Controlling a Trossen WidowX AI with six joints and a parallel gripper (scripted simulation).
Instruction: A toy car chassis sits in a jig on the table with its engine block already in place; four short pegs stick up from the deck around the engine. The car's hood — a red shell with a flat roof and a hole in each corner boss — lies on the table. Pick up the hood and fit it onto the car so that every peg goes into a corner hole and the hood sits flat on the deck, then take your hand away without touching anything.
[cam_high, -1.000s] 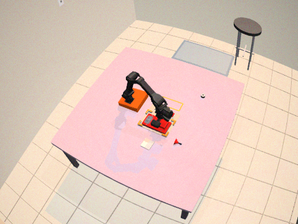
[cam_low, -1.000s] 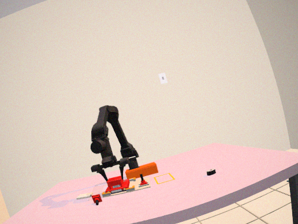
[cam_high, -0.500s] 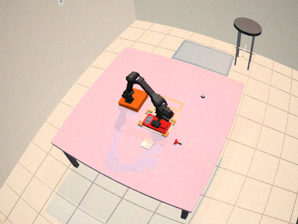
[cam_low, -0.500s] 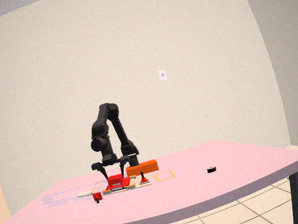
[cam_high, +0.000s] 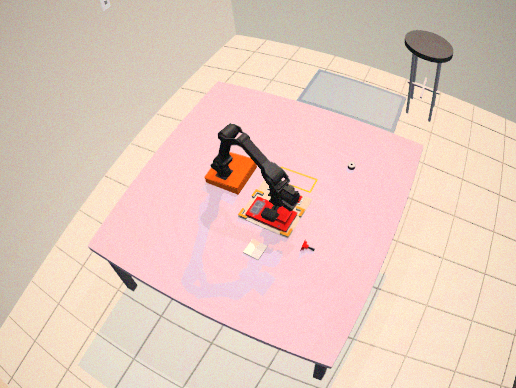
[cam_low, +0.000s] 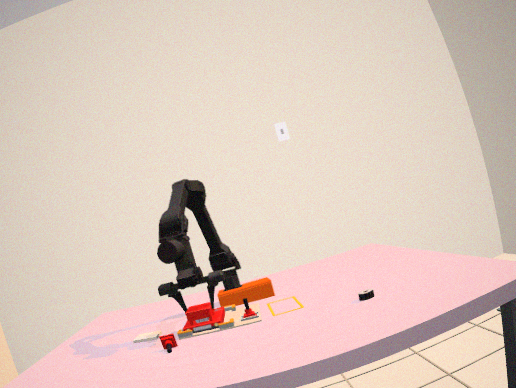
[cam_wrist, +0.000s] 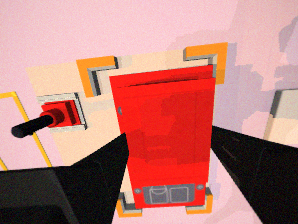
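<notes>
The red hood is 1 cm above my gripper tip. Also, from my gripper tip: white tile (18 cm to the right, 4 cm below, 1 cm behind); black ring (43 cm to the left, 14 cm ahead, 4 cm below).
</notes>
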